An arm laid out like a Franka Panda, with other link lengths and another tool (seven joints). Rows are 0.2 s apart.
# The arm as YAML. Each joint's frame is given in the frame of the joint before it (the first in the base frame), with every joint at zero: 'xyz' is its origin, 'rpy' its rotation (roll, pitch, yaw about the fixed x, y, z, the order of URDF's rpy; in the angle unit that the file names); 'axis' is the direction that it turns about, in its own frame. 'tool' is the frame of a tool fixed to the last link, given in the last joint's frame.
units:
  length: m
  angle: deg
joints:
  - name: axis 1
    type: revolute
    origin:
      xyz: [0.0, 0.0, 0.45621]
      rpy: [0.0, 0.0, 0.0]
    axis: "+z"
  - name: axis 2
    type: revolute
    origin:
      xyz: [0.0, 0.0, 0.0]
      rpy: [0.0, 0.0, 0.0]
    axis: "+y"
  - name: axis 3
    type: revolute
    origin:
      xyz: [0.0, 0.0, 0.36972]
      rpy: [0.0, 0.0, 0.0]
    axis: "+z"
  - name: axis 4
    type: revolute
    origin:
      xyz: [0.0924, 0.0, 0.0]
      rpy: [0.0, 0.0, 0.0]
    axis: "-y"
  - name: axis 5
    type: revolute
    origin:
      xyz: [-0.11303, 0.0, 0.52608]
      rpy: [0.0, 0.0, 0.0]
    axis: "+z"
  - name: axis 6
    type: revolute
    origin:
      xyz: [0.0, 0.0, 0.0]
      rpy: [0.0, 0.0, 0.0]
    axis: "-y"
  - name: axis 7
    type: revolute
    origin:
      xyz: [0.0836, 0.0, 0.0]
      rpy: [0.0, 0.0, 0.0]
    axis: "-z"
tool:
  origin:
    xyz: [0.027, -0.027, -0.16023]
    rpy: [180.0, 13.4, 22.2]
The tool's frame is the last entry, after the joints.
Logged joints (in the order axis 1, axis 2, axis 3, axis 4, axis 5, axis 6, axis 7), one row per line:
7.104 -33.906 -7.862 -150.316 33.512 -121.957 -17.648
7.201 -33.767 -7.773 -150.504 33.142 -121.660 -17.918
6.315 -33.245 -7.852 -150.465 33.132 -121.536 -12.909
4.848 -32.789 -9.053 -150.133 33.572 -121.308 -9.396
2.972 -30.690 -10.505 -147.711 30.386 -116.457 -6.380
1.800 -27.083 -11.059 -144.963 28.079 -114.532 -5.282
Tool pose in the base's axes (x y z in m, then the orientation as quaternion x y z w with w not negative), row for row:
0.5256 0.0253 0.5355 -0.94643 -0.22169 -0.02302 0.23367
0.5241 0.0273 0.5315 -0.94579 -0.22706 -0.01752 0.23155
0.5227 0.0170 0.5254 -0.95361 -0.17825 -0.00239 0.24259
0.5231 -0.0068 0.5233 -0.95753 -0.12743 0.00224 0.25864
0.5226 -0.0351 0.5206 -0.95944 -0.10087 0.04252 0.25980
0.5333 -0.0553 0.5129 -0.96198 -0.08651 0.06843 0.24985
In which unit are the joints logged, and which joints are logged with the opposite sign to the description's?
The joints are logged in degrees. Opposite sign: axis 6.
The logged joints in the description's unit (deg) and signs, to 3 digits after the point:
7.104 -33.906 -7.862 -150.316 33.512 121.957 -17.648
7.201 -33.767 -7.773 -150.504 33.142 121.660 -17.918
6.315 -33.245 -7.852 -150.465 33.132 121.536 -12.909
4.848 -32.789 -9.053 -150.133 33.572 121.308 -9.396
2.972 -30.690 -10.505 -147.711 30.386 116.457 -6.380
1.800 -27.083 -11.059 -144.963 28.079 114.532 -5.282

